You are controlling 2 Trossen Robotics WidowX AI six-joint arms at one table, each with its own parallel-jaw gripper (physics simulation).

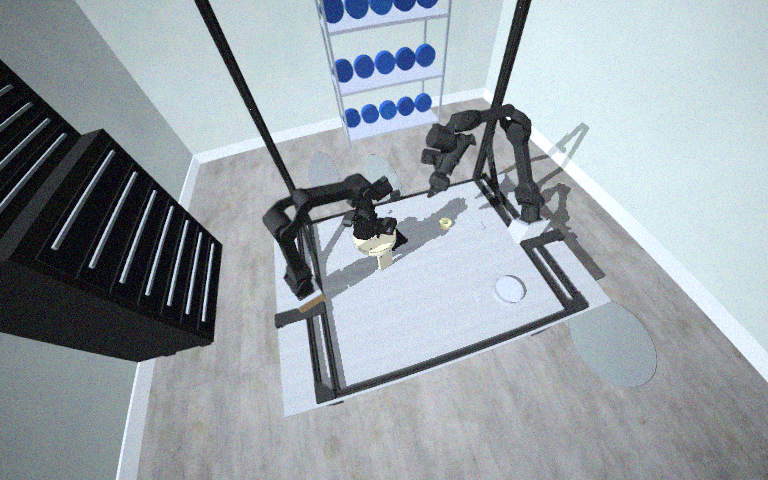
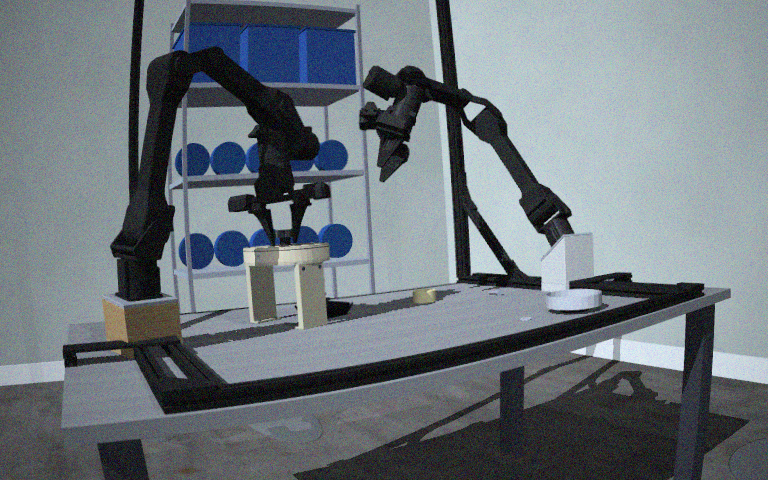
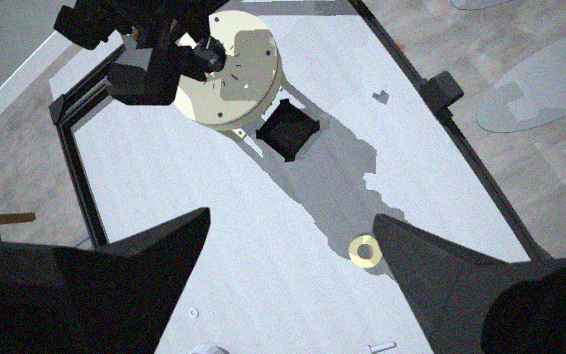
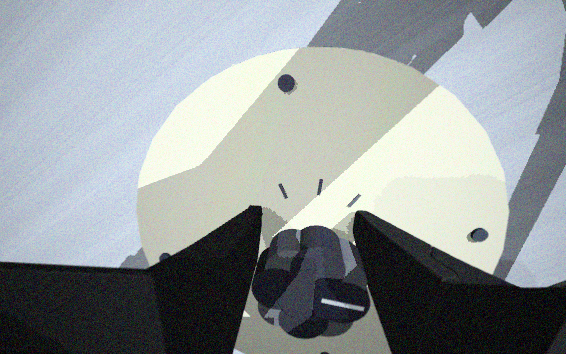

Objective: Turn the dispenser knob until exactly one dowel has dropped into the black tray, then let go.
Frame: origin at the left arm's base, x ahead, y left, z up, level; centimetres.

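Where they show: left gripper, fingertip midpoint: [image 1: 429, 190] [image 2: 380, 174] [image 3: 293, 218]; right gripper, fingertip midpoint: [image 2: 284, 244] [image 4: 307, 218]; left arm's base, origin of the base link: [image 1: 530, 219] [image 2: 566, 245]; right arm's base, origin of the base link: [image 1: 303, 289] [image 2: 138, 296].
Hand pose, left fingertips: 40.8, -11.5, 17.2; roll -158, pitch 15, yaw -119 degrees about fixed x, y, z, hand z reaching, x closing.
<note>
Each offset is from my left fingertips to the top centre of the thing, as dx, dy, dz.
The cream round dispenser {+22.0, +2.7, -12.7} [image 1: 373, 244] [image 2: 286, 255] [image 3: 240, 95] [image 4: 320, 115] stands on two legs at the left of the table. Its dark lobed knob {+22.0, +2.7, -9.9} [image 2: 284, 236] [image 3: 211, 54] [image 4: 312, 280], with a white mark line, is on top. My right gripper [image 2: 284, 240] [image 4: 307, 218] is shut on the knob from above, one finger on each side. My left gripper [image 1: 434, 191] [image 2: 385, 175] [image 3: 293, 218] is open and empty, high above the back of the table. The black tray {+13.8, -0.8, -24.9} [image 1: 399, 240] [image 2: 338, 307] [image 3: 287, 129] sits beside the dispenser. Its inside is dark, and no dowel can be made out in it.
A yellow ring {-10.4, -2.9, -24.8} [image 1: 445, 223] [image 2: 423, 296] [image 3: 357, 251] lies near the middle back. A white round dish {-20.3, +33.9, -24.1} [image 1: 510, 288] [image 2: 573, 300] stands at the right. A small white ring {-9.0, +32.9, -27.1} [image 3: 194, 313] and a small pale rod {-26.0, +2.2, -25.7} [image 3: 382, 347] lie on the table. Black rails edge the table.
</note>
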